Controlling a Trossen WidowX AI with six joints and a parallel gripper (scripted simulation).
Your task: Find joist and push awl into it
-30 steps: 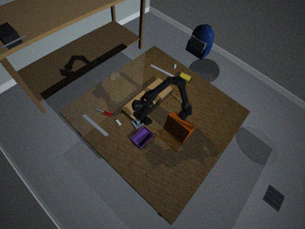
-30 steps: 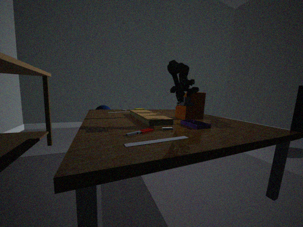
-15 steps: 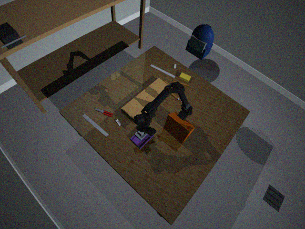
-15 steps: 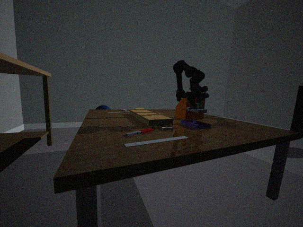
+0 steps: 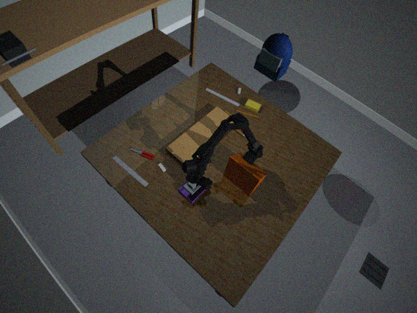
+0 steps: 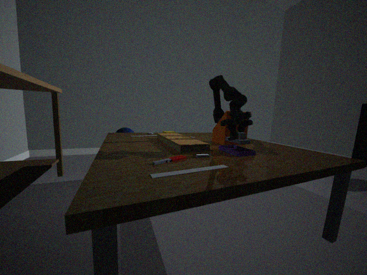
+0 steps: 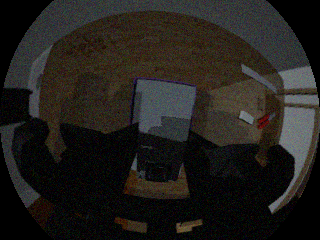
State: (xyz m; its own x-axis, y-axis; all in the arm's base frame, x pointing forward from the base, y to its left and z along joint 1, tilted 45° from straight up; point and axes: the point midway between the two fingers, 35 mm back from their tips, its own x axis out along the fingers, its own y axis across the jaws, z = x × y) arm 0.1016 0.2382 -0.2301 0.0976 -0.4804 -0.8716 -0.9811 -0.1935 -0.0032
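The purple tray lies 1 cm to the right of my gripper tip and 7 cm below it. Round my gripper tip: awl (11 cm ahead, 54 cm to the right, 8 cm below); then stud finder (2 cm to the right, 2 cm above); then yellow block (25 cm ahead, 79 cm to the right, 7 cm below).
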